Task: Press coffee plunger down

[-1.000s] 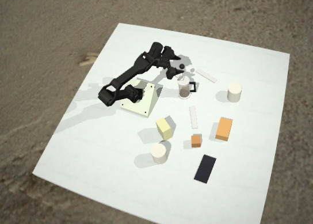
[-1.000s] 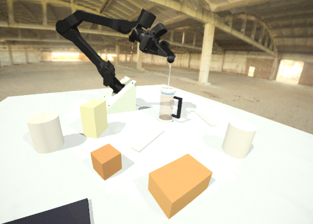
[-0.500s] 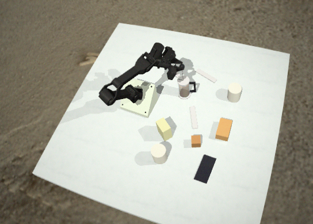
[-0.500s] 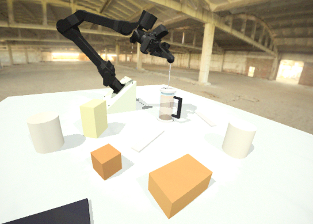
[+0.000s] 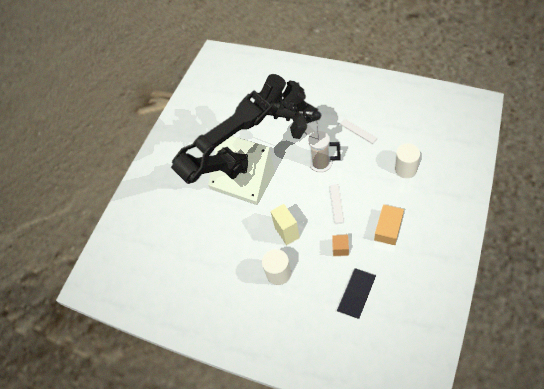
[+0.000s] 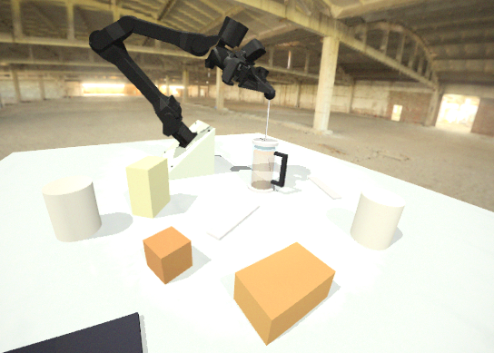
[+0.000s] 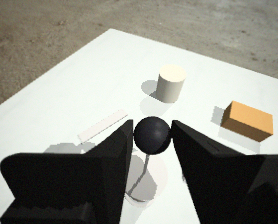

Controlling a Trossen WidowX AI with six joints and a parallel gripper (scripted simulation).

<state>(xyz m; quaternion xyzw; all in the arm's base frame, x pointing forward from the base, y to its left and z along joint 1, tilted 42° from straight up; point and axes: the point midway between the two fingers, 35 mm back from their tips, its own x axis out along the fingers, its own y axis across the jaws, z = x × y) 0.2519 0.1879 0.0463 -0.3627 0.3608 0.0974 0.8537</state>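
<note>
Right now my gripper tip is 140 mm above the coffee press and 10 mm short of it. The rest, counted from my gripper tip: orange block 280 mm ahead, 240 mm below, 210 mm to the right; then pale yellow block 300 mm to the right, 210 mm below, 50 mm behind; then dark flat plate 450 mm to the right, 260 mm below, 220 mm ahead.
</note>
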